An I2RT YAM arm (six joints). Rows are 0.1 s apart.
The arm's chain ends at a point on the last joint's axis. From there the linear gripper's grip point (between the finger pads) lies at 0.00 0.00 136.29 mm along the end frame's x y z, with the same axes.
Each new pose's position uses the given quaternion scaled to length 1; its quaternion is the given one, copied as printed.
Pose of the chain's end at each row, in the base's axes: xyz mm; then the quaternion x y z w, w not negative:
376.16, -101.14, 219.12, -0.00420, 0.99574, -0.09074, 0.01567
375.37, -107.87, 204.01, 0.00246, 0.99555, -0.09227, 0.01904
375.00, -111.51, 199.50, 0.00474, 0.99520, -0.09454, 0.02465
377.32, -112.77, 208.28, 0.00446, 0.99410, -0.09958, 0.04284
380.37, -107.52, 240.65, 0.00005, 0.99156, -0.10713, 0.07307
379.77, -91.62, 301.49, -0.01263, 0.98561, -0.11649, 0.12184
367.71, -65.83, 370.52, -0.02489, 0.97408, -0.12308, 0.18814
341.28, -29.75, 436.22, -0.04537, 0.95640, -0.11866, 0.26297
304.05, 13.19, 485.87, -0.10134, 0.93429, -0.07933, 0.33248
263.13, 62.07, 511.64, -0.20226, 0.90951, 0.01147, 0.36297
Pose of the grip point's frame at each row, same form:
380.52, -125.75, 85.14, -0.00420, 0.99574, -0.09074, 0.01567
380.47, -132.92, 70.14, 0.00246, 0.99555, -0.09227, 0.01904
381.56, -137.19, 65.81, 0.00474, 0.99520, -0.09454, 0.02465
388.81, -139.81, 75.19, 0.00446, 0.99410, -0.09958, 0.04284
400.12, -136.48, 108.94, 0.00005, 0.99156, -0.10713, 0.07307
412.90, -122.50, 172.95, -0.01263, 0.98561, -0.11649, 0.12184
418.50, -97.23, 248.01, -0.02489, 0.97408, -0.12308, 0.18814
411.30, -57.43, 322.62, -0.04537, 0.95640, -0.11866, 0.26297
390.91, 2.17, 381.43, -0.10134, 0.93429, -0.07933, 0.33248
352.48, 84.92, 411.30, -0.20226, 0.90951, 0.01147, 0.36297

